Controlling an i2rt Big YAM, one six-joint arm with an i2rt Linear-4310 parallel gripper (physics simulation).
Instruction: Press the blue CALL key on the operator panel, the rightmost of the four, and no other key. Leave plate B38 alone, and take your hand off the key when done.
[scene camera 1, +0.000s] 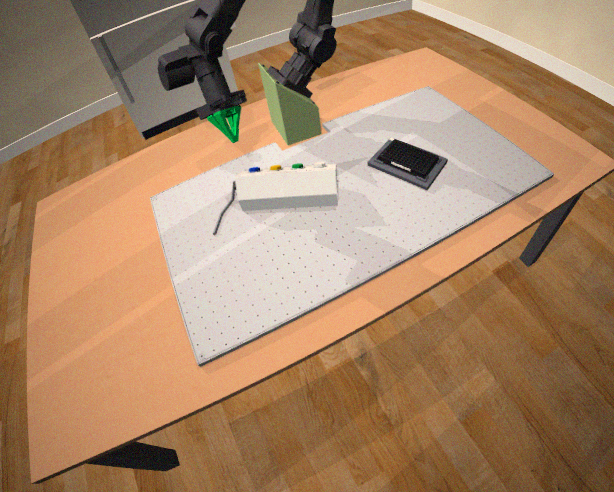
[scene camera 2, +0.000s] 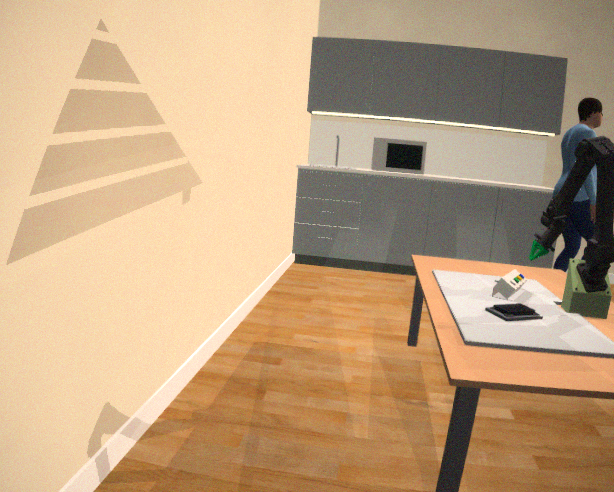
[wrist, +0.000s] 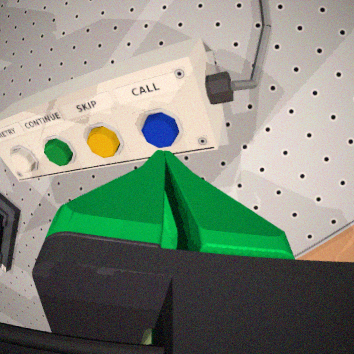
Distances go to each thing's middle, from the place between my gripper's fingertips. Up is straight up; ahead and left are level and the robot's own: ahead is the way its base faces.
Labels:
Right now my hand is 70 mm above the blue CALL key (wrist: 159, 129), 30 mm short of it and 10 mm to the right of it. Also, from my hand: yellow SKIP key (wrist: 102, 141) (70 mm below, 60 mm ahead, 50 mm to the left).

